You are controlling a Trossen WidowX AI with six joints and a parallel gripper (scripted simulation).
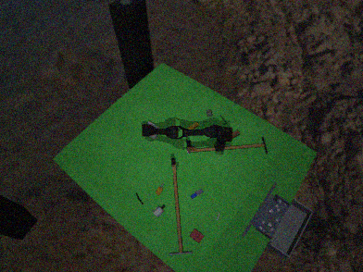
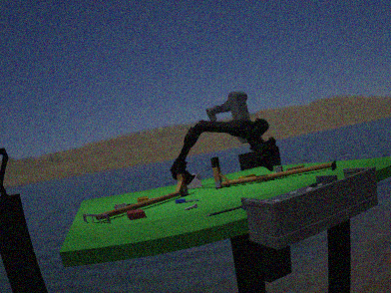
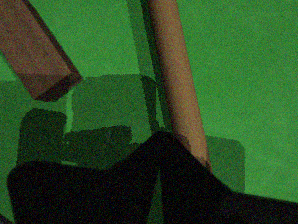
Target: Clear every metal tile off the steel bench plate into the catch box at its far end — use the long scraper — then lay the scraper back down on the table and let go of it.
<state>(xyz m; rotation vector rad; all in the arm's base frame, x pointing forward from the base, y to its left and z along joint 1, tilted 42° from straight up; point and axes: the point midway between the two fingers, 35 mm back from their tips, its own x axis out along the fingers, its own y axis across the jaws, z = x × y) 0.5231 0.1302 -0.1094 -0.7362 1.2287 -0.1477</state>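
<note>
Right now my gripper tip is 2 cm below the long wooden scraper, 2 cm short of it and 1 cm to the left of it. From my gripper tip the other things lie so: yellow piece: 28 cm behind, 3 cm to the left, 2 cm below; brown block: 13 cm to the left, 3 cm below, 2 cm ahead; blue piece: 42 cm to the right, 3 cm below.
</note>
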